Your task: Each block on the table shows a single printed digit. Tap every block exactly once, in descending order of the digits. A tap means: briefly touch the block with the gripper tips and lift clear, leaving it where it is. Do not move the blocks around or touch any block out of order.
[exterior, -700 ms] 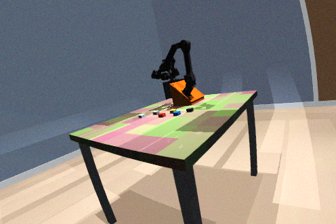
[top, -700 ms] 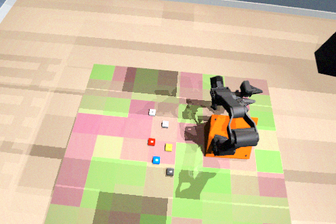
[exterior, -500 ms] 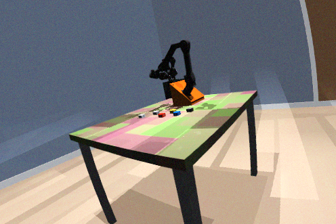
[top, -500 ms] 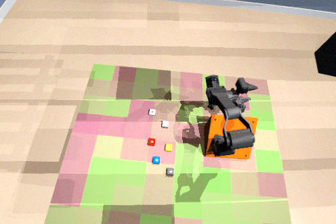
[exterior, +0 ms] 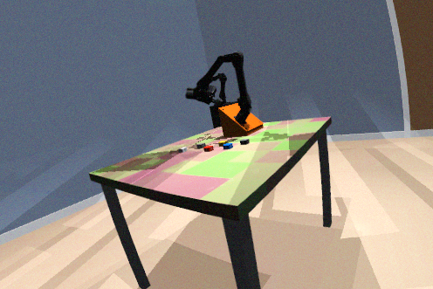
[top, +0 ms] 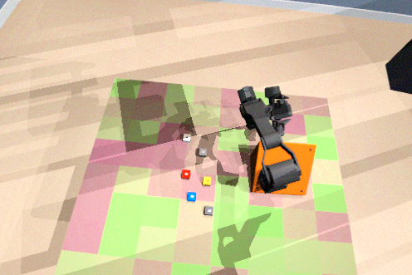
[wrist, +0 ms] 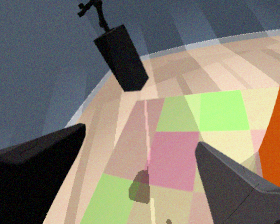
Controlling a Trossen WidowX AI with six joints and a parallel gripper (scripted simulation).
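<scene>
My gripper tip is now 30 cm short of the grey block, 18 cm to the right of it and 20 cm above it. Also, from my gripper tip: yellow block: 26 cm ahead, 30 cm to the left, 20 cm below; then white block: 39 cm ahead, 13 cm to the left, 20 cm below; then red block: 35 cm ahead, 29 cm to the left, 20 cm below.
</scene>
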